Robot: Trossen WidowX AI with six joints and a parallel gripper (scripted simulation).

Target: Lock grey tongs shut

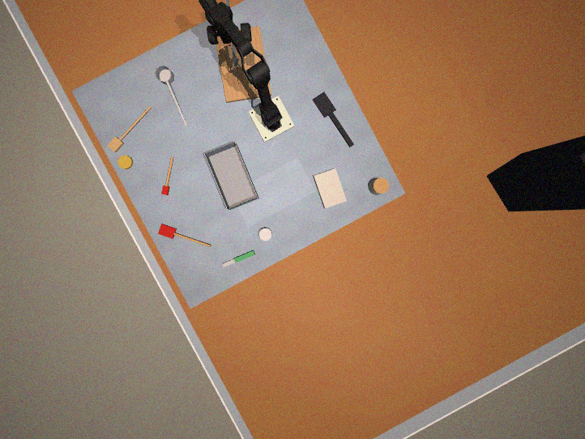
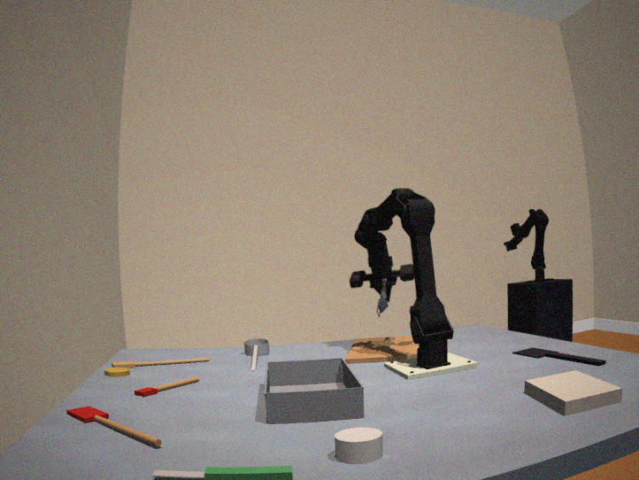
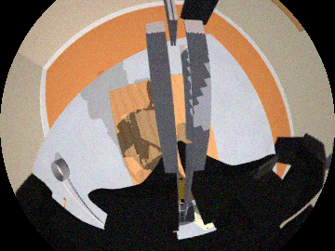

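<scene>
My gripper tip is now 140 mm above the wooden board and 30 mm to the right of it. The rest, counted from my gripper tip: grey roasting tin (500 mm to the left, 360 mm ahead, 120 mm below); cream block (820 mm to the left, 130 mm below, 30 mm behind); black spatula (510 mm to the left, 250 mm behind, 140 mm below).
</scene>
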